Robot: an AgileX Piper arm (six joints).
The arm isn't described. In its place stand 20 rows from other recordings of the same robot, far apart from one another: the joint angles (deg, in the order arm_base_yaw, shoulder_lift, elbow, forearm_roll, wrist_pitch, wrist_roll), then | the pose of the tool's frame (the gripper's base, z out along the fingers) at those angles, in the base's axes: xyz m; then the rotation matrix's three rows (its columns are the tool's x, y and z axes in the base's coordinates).
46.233 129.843 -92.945 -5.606 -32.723 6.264 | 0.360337, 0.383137, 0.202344; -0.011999, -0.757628, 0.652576; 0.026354, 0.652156, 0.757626; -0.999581, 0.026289, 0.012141
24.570 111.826 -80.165 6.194 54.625 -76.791 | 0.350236, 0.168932, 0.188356; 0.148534, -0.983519, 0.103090; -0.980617, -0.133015, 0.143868; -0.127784, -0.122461, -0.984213
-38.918 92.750 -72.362 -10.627 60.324 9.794 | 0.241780, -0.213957, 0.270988; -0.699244, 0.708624, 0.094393; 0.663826, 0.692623, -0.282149; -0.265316, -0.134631, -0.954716
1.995 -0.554 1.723 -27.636 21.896 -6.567 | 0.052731, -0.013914, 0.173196; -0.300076, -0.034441, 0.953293; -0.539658, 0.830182, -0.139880; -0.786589, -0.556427, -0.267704
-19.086 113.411 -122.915 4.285 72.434 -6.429 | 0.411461, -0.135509, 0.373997; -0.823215, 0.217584, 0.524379; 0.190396, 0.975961, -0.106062; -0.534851, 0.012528, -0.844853
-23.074 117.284 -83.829 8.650 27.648 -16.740 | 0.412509, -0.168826, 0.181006; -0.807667, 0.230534, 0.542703; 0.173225, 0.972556, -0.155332; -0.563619, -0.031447, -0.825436
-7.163 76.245 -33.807 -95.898 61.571 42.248 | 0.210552, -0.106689, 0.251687; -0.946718, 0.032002, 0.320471; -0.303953, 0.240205, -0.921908; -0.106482, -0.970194, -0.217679
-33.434 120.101 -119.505 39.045 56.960 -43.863 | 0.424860, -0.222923, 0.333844; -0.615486, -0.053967, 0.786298; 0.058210, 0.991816, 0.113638; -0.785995, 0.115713, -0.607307
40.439 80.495 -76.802 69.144 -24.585 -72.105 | 0.269589, 0.183270, 0.450942; 0.164781, -0.293867, 0.941536; 0.038361, 0.955772, 0.291596; -0.985584, -0.011931, 0.168766
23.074 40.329 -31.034 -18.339 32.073 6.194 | 0.130024, 0.038864, 0.286812; -0.478040, -0.344142, 0.808111; -0.380432, 0.910393, 0.162654; -0.791675, -0.229676, -0.566127
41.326 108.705 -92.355 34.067 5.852 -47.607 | 0.345432, 0.310668, 0.324936; -0.038009, -0.730148, 0.682231; -0.347808, 0.649702, 0.675957; -0.936795, -0.211593, -0.278646
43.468 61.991 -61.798 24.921 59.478 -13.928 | 0.123524, 0.162601, 0.366392; -0.564069, -0.809062, 0.165061; -0.549264, 0.516897, 0.656602; -0.616551, 0.279707, -0.735955
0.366 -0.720 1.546 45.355 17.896 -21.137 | 0.053291, 0.020236, 0.184925; -0.224251, -0.146982, 0.963383; 0.376677, 0.898657, 0.224788; -0.898791, 0.413293, -0.146160
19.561 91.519 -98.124 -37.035 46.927 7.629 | 0.351538, 0.082418, 0.436758; -0.449734, -0.094263, 0.888174; -0.479991, 0.864121, -0.151337; -0.753225, -0.494377, -0.433871
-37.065 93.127 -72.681 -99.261 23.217 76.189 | 0.284799, -0.259490, 0.340553; -0.493304, 0.721550, 0.485815; -0.094596, 0.510688, -0.854546; -0.864698, -0.467507, -0.183669
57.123 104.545 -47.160 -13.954 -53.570 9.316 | 0.184946, 0.318660, 0.201991; -0.011567, -0.929132, 0.369567; 0.011194, 0.369448, 0.929184; -0.999870, 0.014885, 0.006127
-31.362 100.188 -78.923 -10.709 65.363 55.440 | 0.289561, -0.194486, 0.256329; -0.116585, 0.992369, 0.040155; 0.967241, 0.122627, -0.222280; -0.225507, 0.012925, -0.974156
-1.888 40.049 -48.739 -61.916 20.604 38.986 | 0.132423, -0.032634, 0.420466; -0.064759, 0.340779, 0.937911; -0.343793, 0.874725, -0.341559; -0.936810, -0.344566, 0.060511
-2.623 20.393 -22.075 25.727 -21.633 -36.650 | 0.075002, -0.018014, 0.348452; 0.391821, 0.280053, 0.876383; -0.232194, 0.951813, -0.200346; -0.890260, -0.124991, 0.437967
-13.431 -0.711 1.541 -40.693 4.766 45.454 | 0.053803, -0.017917, 0.199124; 0.033399, 0.282809, 0.958595; 0.078983, 0.955383, -0.284614; -0.996316, 0.085219, 0.009571
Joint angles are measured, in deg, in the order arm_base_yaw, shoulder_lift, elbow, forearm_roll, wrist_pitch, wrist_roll. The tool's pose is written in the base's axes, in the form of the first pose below.
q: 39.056 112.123 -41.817 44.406 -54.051 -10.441
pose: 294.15 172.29 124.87 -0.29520 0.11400 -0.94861 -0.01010 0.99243 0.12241
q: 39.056 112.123 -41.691 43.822 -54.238 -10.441
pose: 293.85 172.58 124.93 -0.29224 0.10699 -0.95034 -0.01885 0.99289 0.11757
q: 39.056 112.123 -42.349 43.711 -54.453 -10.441
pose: 296.12 174.39 127.54 -0.27992 0.11297 -0.95335 -0.02108 0.99209 0.12375
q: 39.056 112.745 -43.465 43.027 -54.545 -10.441
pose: 299.88 178.19 128.09 -0.27013 0.11148 -0.95635 -0.03272 0.99164 0.12483
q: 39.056 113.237 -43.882 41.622 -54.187 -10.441
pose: 301.12 181.21 126.58 -0.27290 0.09633 -0.95721 -0.05641 0.99166 0.11588
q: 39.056 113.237 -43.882 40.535 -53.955 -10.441
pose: 300.99 182.65 126.64 -0.27332 0.08518 -0.95814 -0.07466 0.99119 0.10942
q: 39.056 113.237 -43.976 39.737 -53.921 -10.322
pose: 301.25 183.89 127.21 -0.27022 0.08026 -0.95945 -0.08718 0.99039 0.10740
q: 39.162 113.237 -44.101 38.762 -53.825 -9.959
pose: 301.22 186.02 127.86 -0.26765 0.07752 -0.96039 -0.10344 0.98869 0.10863
